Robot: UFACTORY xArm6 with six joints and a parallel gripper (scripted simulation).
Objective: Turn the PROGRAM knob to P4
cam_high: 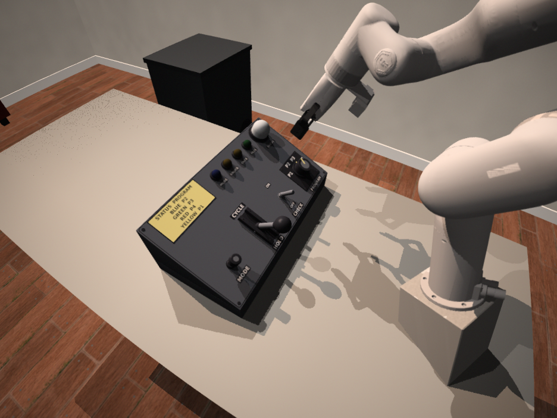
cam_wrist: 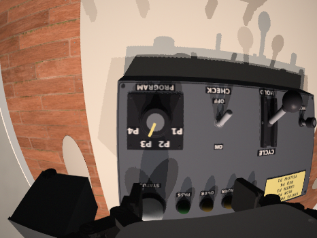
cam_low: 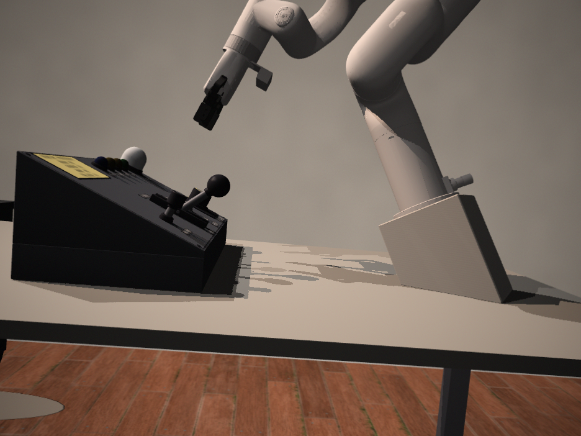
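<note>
The check toggle is 17 cm below my hand, 9 cm to the left of it and 1 cm behind it. Also, from my hand: dark sloped console 18 cm below, 15 cm to the left, 2 cm ahead; then black ball lever 21 cm to the left, 15 cm below, 4 cm behind; then mode knob 33 cm to the left, 16 cm below, 2 cm behind.
</note>
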